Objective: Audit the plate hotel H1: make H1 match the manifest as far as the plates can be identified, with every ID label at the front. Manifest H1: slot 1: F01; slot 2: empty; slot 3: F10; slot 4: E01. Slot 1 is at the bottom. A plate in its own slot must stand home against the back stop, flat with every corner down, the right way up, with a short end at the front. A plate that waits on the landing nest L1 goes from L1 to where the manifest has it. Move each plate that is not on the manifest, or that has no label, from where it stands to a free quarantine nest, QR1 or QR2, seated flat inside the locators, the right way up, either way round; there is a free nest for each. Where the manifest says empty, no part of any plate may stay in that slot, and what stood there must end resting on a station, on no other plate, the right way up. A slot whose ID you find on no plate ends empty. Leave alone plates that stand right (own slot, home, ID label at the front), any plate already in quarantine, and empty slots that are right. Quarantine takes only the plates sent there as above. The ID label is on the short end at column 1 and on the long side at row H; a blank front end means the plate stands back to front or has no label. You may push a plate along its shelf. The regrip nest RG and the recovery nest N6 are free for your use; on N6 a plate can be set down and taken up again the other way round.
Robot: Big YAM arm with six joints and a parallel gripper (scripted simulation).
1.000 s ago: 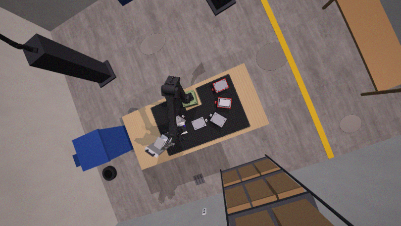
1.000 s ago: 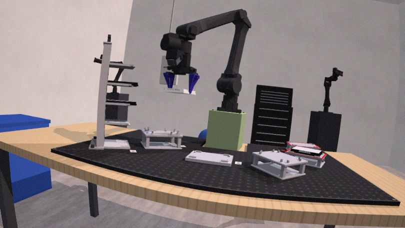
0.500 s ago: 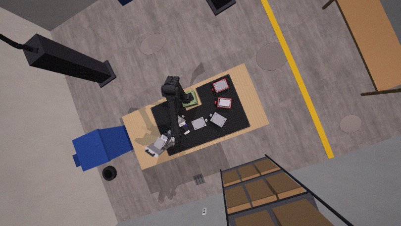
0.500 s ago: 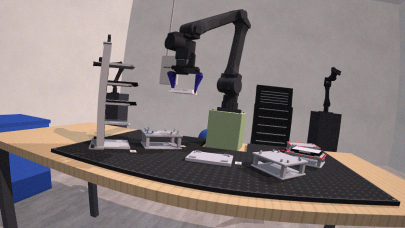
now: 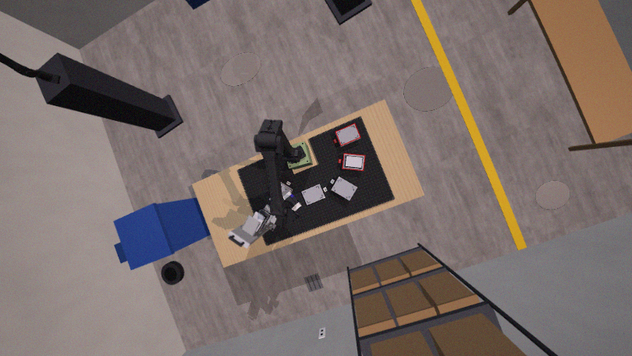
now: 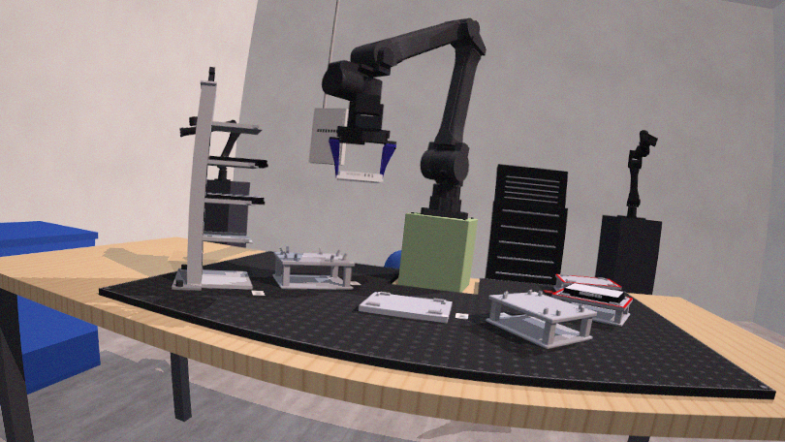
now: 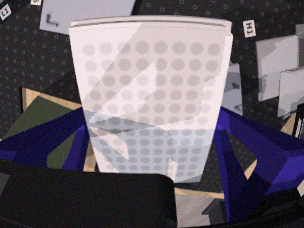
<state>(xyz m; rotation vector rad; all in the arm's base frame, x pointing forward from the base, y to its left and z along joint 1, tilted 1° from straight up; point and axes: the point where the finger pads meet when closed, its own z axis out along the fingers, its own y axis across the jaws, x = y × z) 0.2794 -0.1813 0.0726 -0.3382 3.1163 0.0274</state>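
The flat grey nest is 24 cm below my hand, 12 cm to the left of it and 3 cm ahead of it. Also, from my hand: white well plate right at my hand; then RG label 25 cm below, 15 cm behind, 2 cm to the right; then regrip nest RG 19 cm below, 11 cm to the right, 9 cm behind.
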